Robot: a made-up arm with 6 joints.
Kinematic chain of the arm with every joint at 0, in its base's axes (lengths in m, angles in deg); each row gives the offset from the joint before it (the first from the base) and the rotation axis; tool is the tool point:
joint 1: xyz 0 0 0.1 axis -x
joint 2: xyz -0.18 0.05 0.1 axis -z
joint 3: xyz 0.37 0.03 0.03 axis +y
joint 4: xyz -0.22 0.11 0 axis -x
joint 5: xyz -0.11 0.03 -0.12 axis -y
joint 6: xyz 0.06 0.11 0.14 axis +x
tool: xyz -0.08 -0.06 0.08
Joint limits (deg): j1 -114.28..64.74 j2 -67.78..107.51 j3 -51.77..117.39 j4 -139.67..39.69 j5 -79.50..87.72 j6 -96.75..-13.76
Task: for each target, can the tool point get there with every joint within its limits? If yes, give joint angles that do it. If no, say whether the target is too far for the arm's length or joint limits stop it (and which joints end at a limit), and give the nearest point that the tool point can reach.
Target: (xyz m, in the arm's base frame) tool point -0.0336 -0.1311 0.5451
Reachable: yes | joints -28.98 -30.54 34.04 -113.87 2.99 -75.26
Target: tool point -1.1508 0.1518 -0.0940
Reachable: no: joint limits stop it (at a limit: joint 1, joint 5, joint 6) | nearest point -0.6007 0.1244 0.0122 | short by 0.561 m
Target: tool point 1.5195 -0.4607 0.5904
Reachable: no: too far | nearest point 0.6776 -0.3439 0.4661 | short by 0.859 m
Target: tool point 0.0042 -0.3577 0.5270
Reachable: yes | joints 2.06 68.57 88.14 -96.04 -16.83 -20.86
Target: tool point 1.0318 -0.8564 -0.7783
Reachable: no: too far | nearest point 0.5228 -0.4724 -0.3844 | short by 0.749 m
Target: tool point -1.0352 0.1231 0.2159
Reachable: no: joint limits stop it (at a limit: joint 2, joint 5, joint 6) | nearest point -0.6094 0.1183 0.2114 | short by 0.426 m
